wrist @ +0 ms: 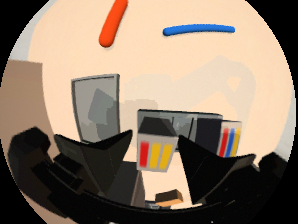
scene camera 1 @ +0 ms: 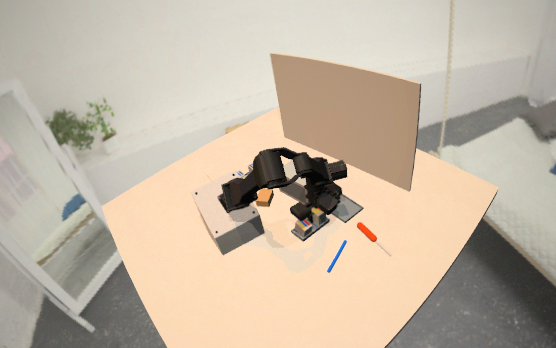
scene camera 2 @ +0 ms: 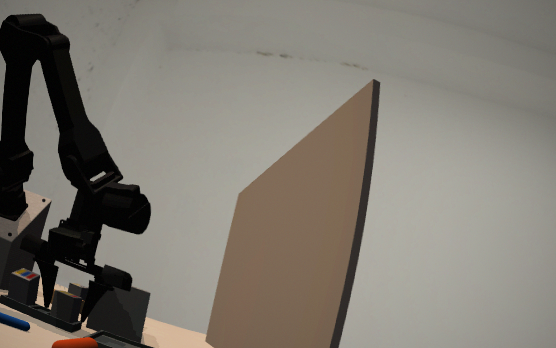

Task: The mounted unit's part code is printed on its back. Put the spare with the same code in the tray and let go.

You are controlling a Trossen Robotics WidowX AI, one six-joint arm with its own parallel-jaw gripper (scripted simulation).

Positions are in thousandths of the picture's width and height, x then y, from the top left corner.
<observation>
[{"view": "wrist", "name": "my gripper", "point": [522,605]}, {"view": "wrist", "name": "spare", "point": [525,627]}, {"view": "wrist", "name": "spare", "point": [743,614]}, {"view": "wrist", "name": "flat grey tray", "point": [324,440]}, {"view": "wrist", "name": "mounted unit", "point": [431,842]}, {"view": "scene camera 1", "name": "my gripper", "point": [573,625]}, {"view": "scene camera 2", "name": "my gripper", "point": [114,904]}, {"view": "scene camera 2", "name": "spare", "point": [120,881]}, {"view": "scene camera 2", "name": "tall brown panel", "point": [521,766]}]
</observation>
